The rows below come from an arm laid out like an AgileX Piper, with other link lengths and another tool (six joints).
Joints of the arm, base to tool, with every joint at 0 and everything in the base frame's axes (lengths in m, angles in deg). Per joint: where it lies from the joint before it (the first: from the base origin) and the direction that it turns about. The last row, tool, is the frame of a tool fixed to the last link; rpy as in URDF.
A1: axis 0 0 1 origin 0.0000 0.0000 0.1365
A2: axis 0 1 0 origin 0.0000 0.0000 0.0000
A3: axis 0 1 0 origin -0.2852 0.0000 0.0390
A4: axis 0.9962 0 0.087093 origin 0.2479 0.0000 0.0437
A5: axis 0 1 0 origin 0.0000 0.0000 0.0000
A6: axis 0.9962 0 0.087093 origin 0.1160 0.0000 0.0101
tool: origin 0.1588 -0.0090 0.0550 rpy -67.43 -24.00 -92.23
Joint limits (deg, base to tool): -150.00..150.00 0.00..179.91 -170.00..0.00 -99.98..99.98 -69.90..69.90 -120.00..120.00
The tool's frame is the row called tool.
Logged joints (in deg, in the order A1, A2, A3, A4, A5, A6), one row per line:
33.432 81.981 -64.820 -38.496 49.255 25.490
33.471 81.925 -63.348 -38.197 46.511 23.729
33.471 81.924 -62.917 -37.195 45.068 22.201
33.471 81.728 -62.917 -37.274 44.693 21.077
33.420 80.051 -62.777 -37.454 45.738 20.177
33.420 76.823 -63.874 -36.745 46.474 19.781
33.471 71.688 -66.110 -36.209 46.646 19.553
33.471 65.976 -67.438 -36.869 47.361 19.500
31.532 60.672 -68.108 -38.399 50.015 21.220
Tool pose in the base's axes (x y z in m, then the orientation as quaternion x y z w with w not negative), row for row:
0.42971 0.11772 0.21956 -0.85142 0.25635 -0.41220 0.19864
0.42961 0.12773 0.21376 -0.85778 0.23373 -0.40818 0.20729
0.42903 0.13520 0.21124 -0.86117 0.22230 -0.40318 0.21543
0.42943 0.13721 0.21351 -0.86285 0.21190 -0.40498 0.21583
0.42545 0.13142 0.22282 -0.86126 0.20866 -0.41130 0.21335
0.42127 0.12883 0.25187 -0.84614 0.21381 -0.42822 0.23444
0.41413 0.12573 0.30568 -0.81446 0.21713 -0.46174 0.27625
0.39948 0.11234 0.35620 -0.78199 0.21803 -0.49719 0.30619
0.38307 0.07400 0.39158 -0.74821 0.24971 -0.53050 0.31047
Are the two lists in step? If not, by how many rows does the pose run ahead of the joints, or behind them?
They are in step.
